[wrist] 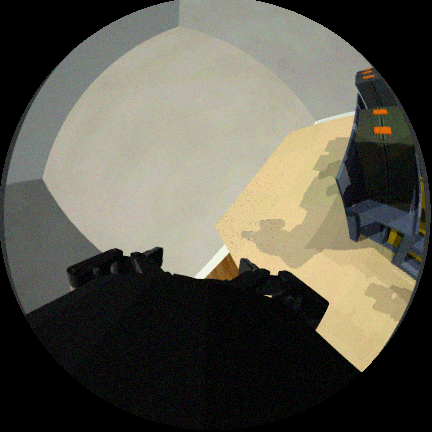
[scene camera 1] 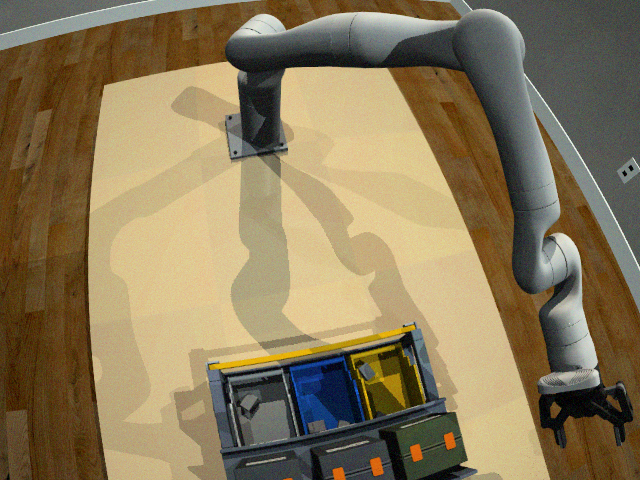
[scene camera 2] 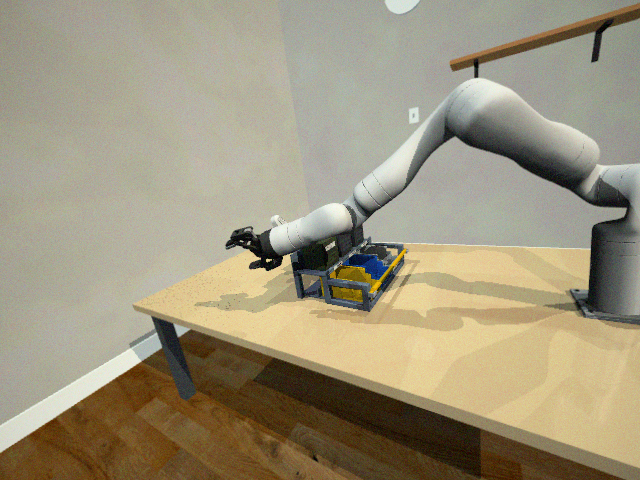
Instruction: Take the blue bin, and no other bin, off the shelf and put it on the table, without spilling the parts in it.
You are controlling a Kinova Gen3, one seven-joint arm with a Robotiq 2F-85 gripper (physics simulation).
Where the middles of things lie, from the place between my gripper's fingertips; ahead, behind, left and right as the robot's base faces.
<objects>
My hand is 15 cm past the yellow bin (scene camera 1: 396,386), 29 cm to the left of it and 18 cm above it. Also, from my hand: grey bin (scene camera 1: 272,417) (11 cm behind, 51 cm to the right, 18 cm below); then blue bin (scene camera 1: 324,390) (13 cm behind, 40 cm to the right, 18 cm below).
</objects>
